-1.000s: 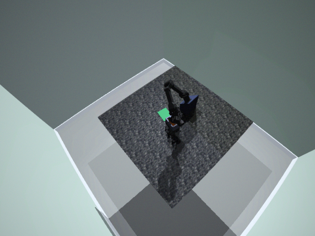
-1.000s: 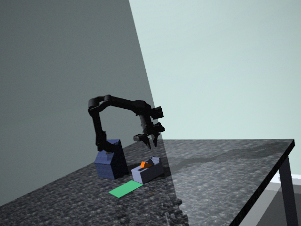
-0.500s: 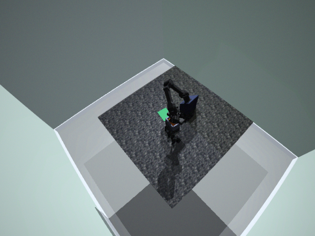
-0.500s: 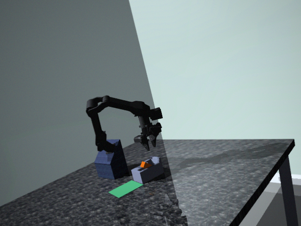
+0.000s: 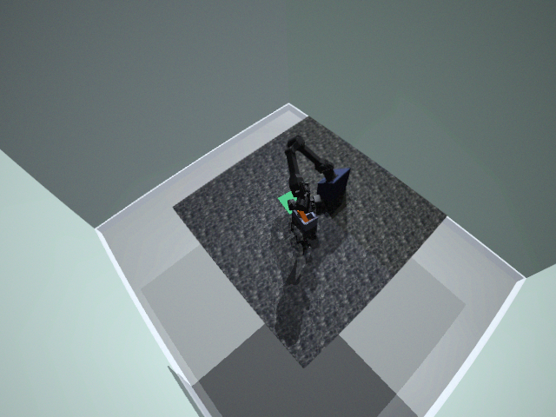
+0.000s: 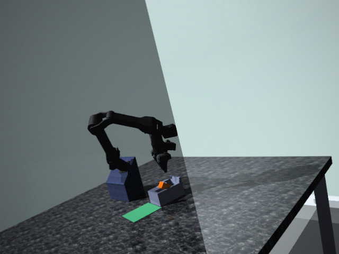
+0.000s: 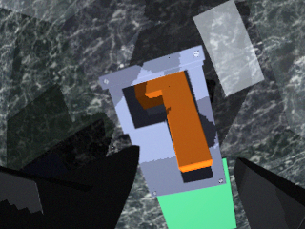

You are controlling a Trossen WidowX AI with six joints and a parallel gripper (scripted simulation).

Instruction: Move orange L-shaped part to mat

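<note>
My gripper tip is 10 mm past the orange l-shaped part, 20 mm to the right of it and 100 mm above it. From my gripper tip the other things lie so: green mat 70 mm behind, 150 mm to the right, 160 mm below.
</note>
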